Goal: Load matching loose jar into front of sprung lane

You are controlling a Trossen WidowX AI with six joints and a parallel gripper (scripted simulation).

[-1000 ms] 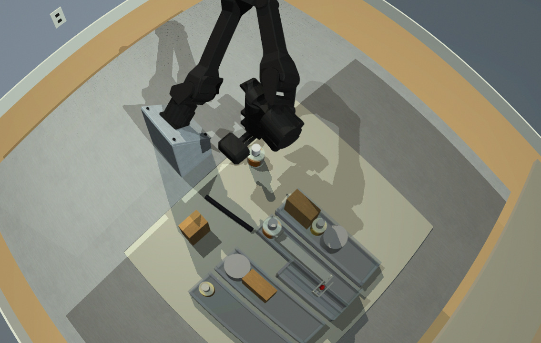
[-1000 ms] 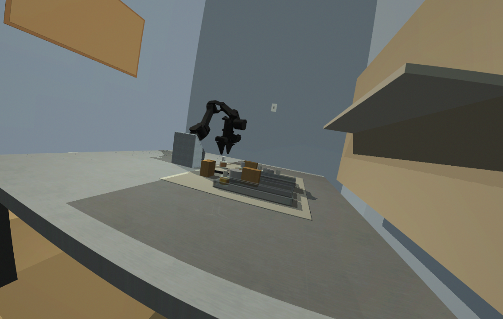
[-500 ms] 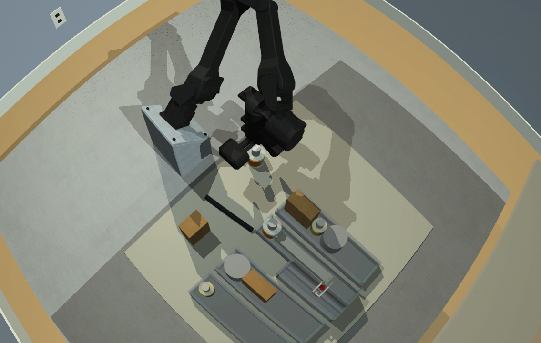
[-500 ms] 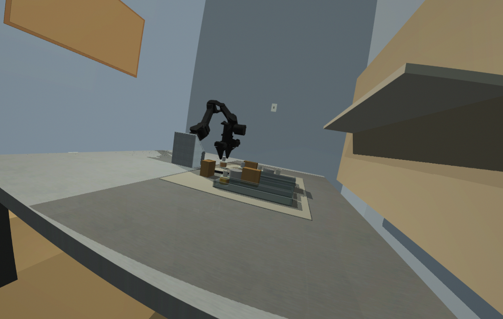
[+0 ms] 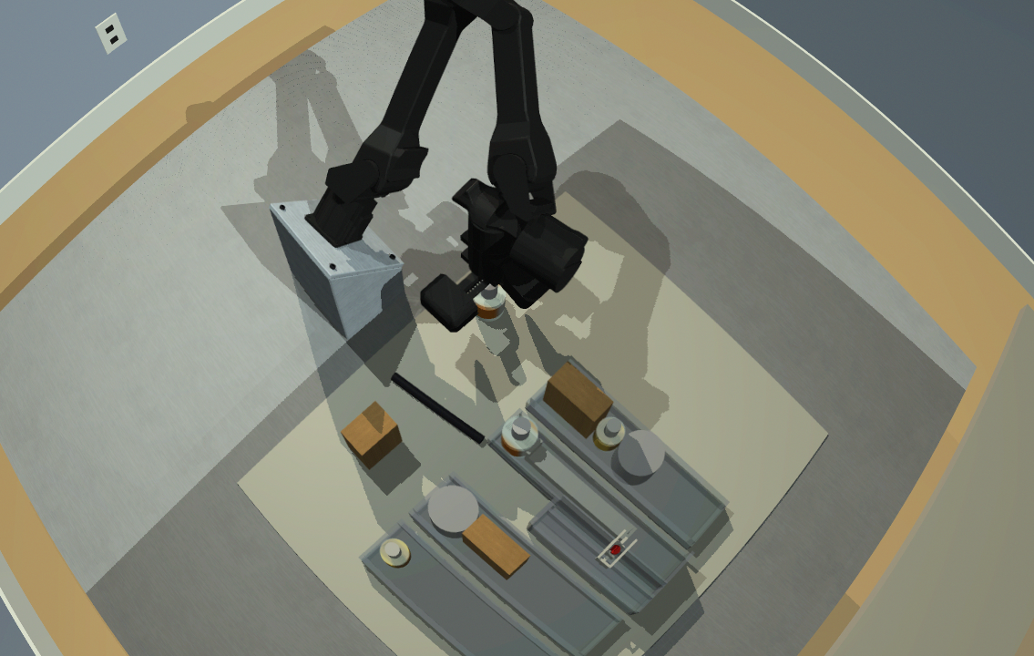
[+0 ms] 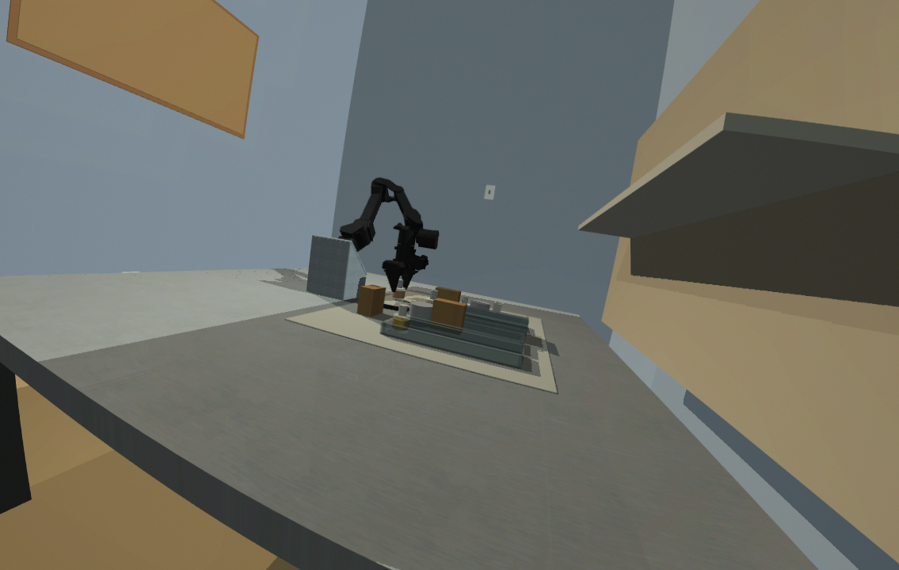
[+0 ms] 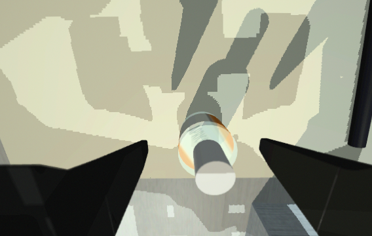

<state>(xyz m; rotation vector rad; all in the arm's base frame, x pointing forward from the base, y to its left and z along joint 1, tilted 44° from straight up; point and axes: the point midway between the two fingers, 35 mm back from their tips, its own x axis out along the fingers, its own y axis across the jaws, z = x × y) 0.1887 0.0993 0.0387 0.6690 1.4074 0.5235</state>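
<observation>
Now: the black rod 15 cm to the right of my gripper tip, 4 cm ahead of it and 3 cm below it. Round my gripper tip: sprung lane 30 cm ahead, 15 cm to the right, 1 cm below; then red-marked part 33 cm ahead, 16 cm to the right, 4 cm above.
</observation>
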